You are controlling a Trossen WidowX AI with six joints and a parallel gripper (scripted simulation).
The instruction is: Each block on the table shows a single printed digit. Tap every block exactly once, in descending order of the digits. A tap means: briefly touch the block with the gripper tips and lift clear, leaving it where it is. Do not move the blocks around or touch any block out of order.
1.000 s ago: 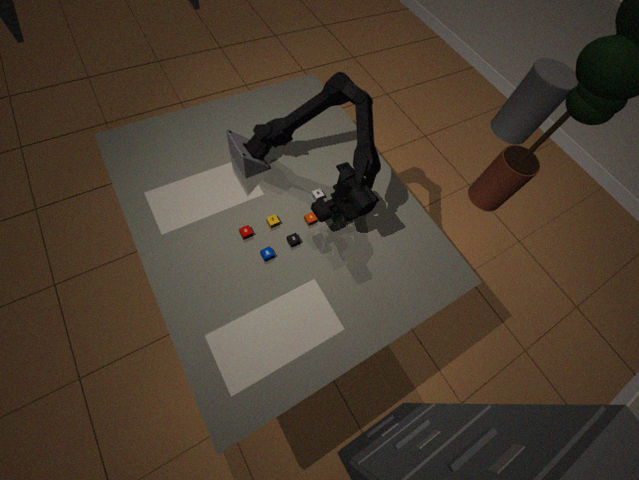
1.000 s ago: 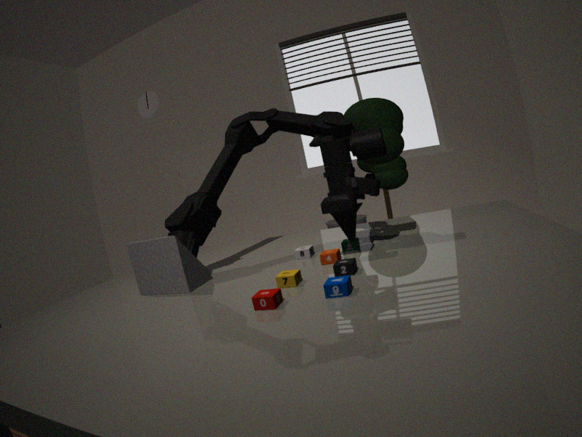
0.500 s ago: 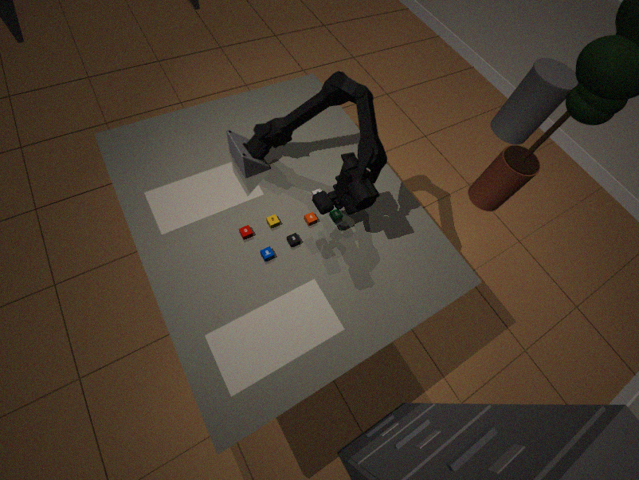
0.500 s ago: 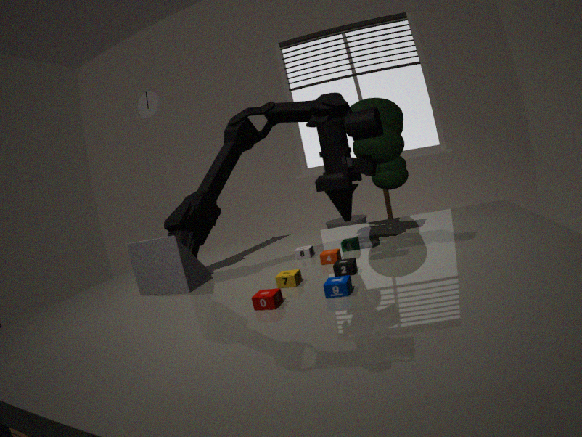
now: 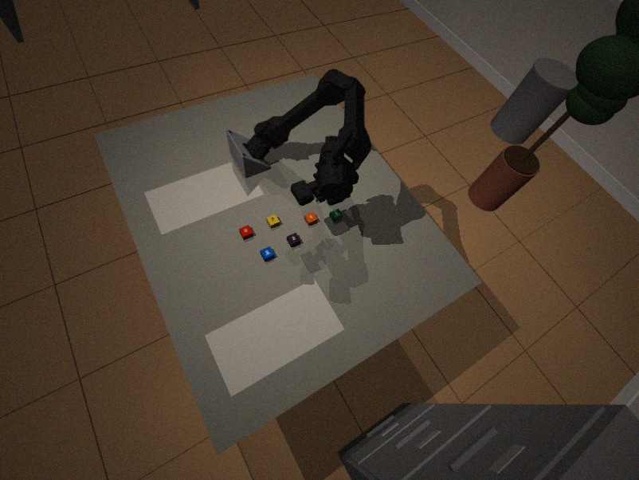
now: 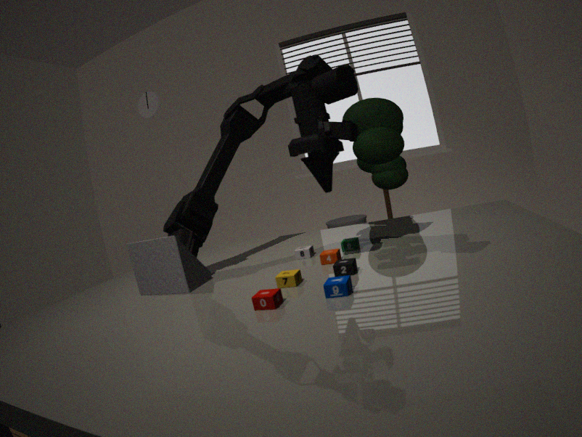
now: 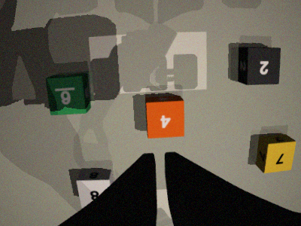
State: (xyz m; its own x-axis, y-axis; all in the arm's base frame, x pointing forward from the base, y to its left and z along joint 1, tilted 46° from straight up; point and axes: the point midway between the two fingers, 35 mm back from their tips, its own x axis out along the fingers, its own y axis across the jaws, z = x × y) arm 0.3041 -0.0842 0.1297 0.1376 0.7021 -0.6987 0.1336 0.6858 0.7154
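Right now the orange block is 120 mm below my gripper tip, 20 mm behind it and 10 mm to the right of it. The rest, counted from my gripper tip: white block: 120 mm below, 80 mm behind, 70 mm to the left; green block: 120 mm below, 70 mm to the left, 20 mm ahead; black block: 120 mm below, 100 mm to the right, 10 mm ahead.
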